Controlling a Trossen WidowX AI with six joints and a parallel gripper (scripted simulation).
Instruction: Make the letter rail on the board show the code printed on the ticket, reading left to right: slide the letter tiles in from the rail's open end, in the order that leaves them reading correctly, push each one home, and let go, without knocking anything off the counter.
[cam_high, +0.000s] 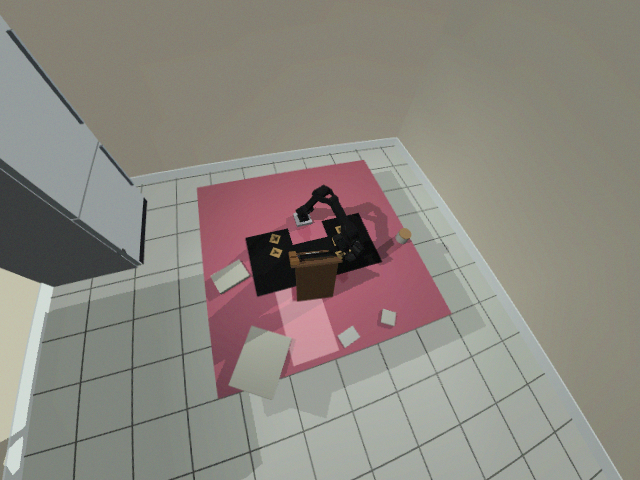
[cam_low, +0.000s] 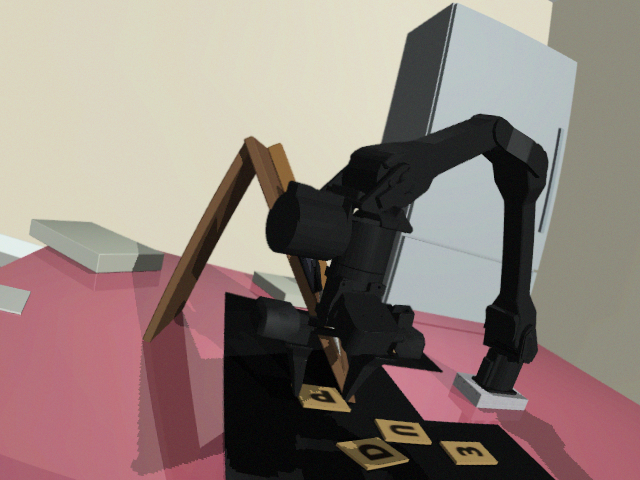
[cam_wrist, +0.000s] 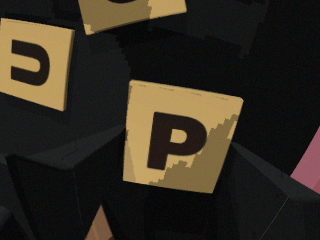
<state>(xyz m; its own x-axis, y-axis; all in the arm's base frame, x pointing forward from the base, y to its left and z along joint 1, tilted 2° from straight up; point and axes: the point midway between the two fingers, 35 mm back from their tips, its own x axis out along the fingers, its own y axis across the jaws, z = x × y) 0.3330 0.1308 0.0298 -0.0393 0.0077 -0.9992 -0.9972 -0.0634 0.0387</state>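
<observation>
Right now the white ticket is 40 mm behind my gripper tip, 170 mm to the right of it and 50 mm above it. The rest, counted from my gripper tip: black mat 130 mm behind, 140 mm to the right, 30 mm below.
</observation>
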